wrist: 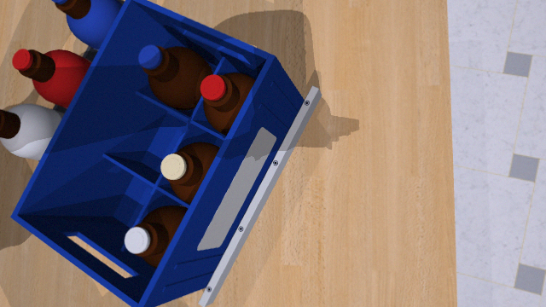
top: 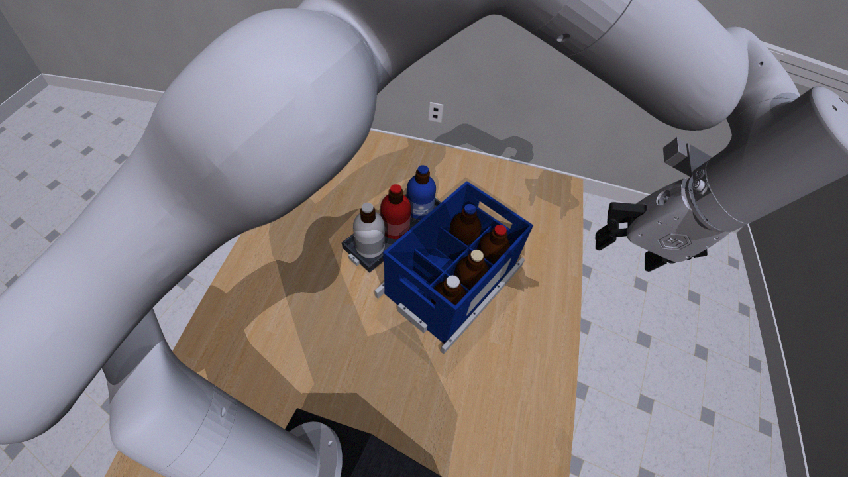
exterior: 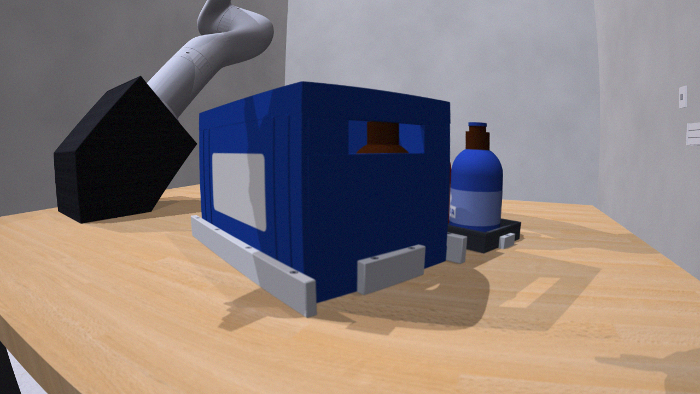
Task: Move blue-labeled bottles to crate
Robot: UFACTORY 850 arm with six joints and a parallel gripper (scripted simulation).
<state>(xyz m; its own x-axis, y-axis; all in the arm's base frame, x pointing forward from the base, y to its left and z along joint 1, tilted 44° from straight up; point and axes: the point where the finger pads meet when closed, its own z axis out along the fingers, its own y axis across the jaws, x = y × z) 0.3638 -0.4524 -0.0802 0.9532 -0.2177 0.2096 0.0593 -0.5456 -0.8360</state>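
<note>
My gripper is now 30 cm short of the blue-labeled bottle, 37 cm to the right of it and 31 cm above it. The rest, counted from my hand: white-labeled bottle (15 cm ahead, 46 cm to the left, 31 cm below); blue crate (12 cm ahead, 24 cm to the left, 31 cm below); red-labeled bottle (22 cm ahead, 41 cm to the left, 31 cm below).
</note>
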